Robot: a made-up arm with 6 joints. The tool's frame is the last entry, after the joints.
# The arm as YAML. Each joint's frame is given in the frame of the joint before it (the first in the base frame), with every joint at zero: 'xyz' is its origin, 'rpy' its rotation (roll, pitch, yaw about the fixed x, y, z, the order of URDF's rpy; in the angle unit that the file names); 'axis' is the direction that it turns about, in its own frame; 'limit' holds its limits. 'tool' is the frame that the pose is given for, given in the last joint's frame.
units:
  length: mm
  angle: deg
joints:
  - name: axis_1
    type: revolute
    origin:
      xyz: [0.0, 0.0, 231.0]
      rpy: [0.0, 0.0, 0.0]
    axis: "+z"
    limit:
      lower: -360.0
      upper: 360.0
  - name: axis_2
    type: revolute
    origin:
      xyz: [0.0, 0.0, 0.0]
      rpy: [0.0, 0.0, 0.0]
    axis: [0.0, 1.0, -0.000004]
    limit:
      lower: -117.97
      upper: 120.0
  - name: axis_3
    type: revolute
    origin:
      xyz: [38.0, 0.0, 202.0]
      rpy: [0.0, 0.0, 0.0]
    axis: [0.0, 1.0, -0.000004]
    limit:
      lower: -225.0
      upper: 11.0
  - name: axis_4
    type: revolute
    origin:
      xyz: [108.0, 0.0, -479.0]
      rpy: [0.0, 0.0, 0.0]
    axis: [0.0, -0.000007, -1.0]
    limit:
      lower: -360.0
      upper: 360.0
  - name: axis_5
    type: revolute
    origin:
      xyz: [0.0, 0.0, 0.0]
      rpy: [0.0, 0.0, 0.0]
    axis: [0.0, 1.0, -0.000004]
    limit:
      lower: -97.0
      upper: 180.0
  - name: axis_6
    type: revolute
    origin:
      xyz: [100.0, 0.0, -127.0]
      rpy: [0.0, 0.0, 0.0]
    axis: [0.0, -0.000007, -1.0]
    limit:
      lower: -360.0
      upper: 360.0
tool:
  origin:
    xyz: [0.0, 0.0, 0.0]
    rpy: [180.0, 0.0, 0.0]
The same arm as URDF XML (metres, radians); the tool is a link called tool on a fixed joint. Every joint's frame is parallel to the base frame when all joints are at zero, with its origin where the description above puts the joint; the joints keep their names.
<robot name="arm">
<joint name="axis_1" type="revolute"><parent link="base_link"/><child link="link1"/><origin xyz="0 0 0.231"/><axis xyz="0 0 1"/><limit lower="-6.2832" upper="6.2832"/></joint>
<joint name="axis_2" type="revolute"><parent link="link1"/><child link="link2"/><origin xyz="0 0 0"/><axis xyz="0 1 0"/><limit lower="-2.059" upper="2.0944"/></joint>
<joint name="axis_3" type="revolute"><parent link="link2"/><child link="link3"/><origin xyz="0.038 0 0.202"/><axis xyz="0 1 0"/><limit lower="-3.927" upper="0.192"/></joint>
<joint name="axis_4" type="revolute"><parent link="link3"/><child link="link4"/><origin xyz="0.108 0 -0.479"/><axis xyz="0 0 -1"/><limit lower="-6.2832" upper="6.2832"/></joint>
<joint name="axis_5" type="revolute"><parent link="link4"/><child link="link5"/><origin xyz="0 0 0"/><axis xyz="0 1 0"/><limit lower="-1.693" upper="3.1416"/></joint>
<joint name="axis_6" type="revolute"><parent link="link5"/><child link="link6"/><origin xyz="0.1 0 -0.127"/><axis xyz="0 0 -1"/><limit lower="-6.2832" upper="6.2832"/></joint>
<joint name="tool_fixed" type="fixed"><parent link="link6"/><child link="tool"/><origin xyz="0 0 0" rpy="3.1416 0 0"/></joint>
<link name="base_link"/>
<link name="link1"/>
<link name="link2"/>
<link name="link3"/>
<link name="link4"/>
<link name="link5"/>
<link name="link6"/>
<link name="tool"/>
</robot>

